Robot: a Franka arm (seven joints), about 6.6 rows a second.
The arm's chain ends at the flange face. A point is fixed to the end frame.
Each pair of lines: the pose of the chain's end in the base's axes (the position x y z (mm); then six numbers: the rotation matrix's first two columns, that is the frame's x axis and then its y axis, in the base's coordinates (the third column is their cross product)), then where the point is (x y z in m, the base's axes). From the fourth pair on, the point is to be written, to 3 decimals.
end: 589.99 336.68 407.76 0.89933 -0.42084 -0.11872 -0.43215 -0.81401 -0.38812
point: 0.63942 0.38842 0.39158
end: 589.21 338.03 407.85 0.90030 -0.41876 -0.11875 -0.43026 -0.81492 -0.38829
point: 0.63852 0.38989 0.39168
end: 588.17 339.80 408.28 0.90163 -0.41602 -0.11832 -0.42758 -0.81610 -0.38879
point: 0.63734 0.39181 0.39216
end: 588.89 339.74 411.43 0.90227 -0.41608 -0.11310 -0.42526 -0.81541 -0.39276
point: 0.638 0.392 0.396
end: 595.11 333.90 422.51 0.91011 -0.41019 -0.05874 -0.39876 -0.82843 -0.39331
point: 0.645 0.386 0.408
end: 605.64 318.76 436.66 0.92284 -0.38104 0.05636 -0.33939 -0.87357 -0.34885
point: 0.655 0.371 0.422
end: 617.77 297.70 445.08 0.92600 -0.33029 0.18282 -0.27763 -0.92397 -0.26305
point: 0.666 0.350 0.428
